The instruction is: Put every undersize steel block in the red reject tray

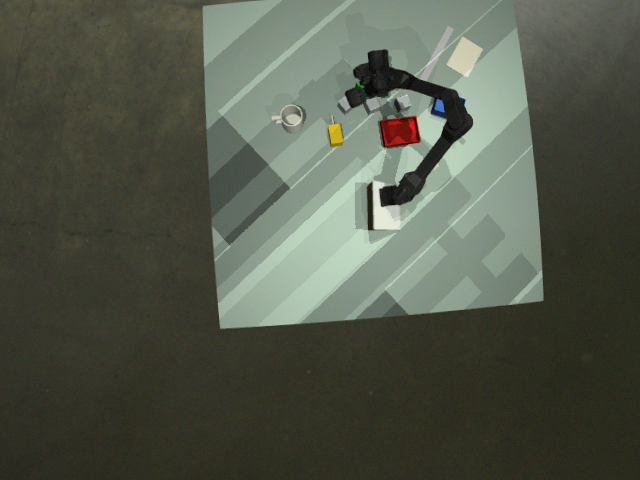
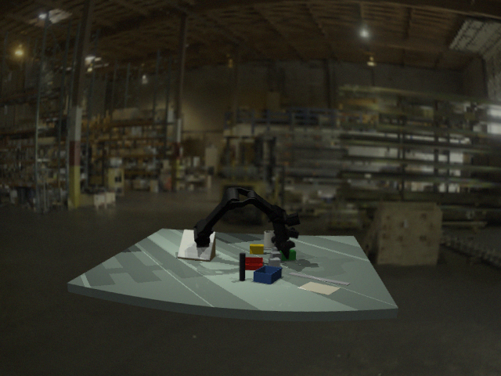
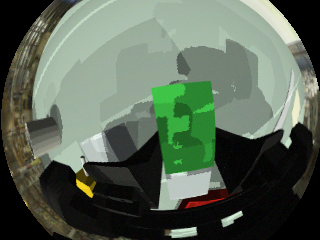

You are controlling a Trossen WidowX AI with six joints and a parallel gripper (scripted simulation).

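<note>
Now: the steel block 5 cm behind my gripper tip, 2 cm to the right of it and 1 cm above it. Round my gripper tip: red reject tray: 16 cm behind, 11 cm to the right, 1 cm below; yellow block: 14 cm to the left, 12 cm behind, 1 cm above; green GO gauge: 2 cm behind, 1 cm to the right, 1 cm above.
</note>
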